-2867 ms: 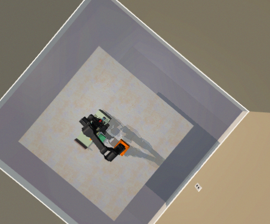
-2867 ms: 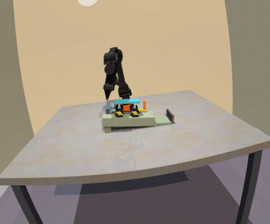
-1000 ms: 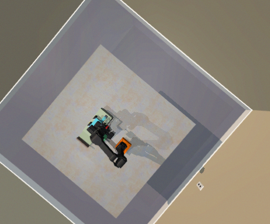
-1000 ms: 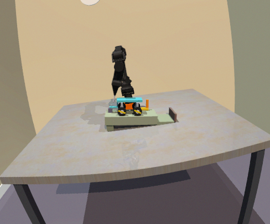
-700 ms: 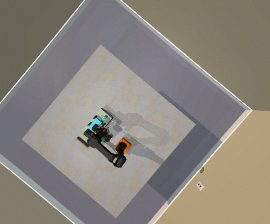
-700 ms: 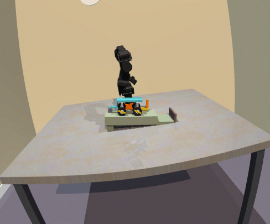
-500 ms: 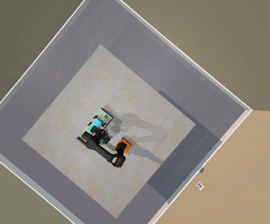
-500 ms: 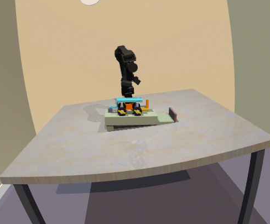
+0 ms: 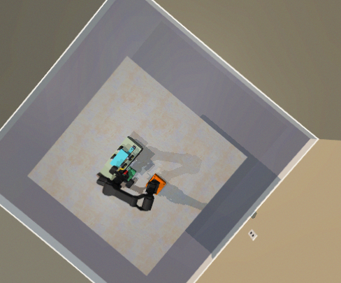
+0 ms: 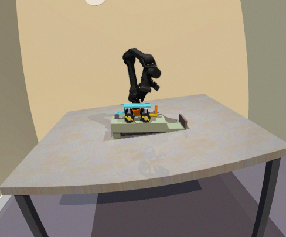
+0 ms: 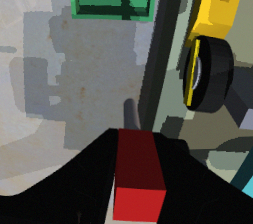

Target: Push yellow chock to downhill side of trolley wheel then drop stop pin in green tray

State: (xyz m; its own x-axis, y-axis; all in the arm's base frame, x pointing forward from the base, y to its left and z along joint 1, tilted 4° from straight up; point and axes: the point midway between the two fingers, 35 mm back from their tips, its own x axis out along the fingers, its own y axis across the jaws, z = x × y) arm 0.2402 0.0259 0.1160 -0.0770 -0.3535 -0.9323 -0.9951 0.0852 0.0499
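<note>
My gripper tip is 50 mm short of the yellow chock, 50 mm to the right of it and 70 mm above it. From my gripper tip the other things lie so: red-headed stop pin right at my gripper tip; trolley 100 mm ahead, 50 mm to the right, 40 mm below; dark end stop 120 mm ahead, 210 mm to the left, 120 mm below.
</note>
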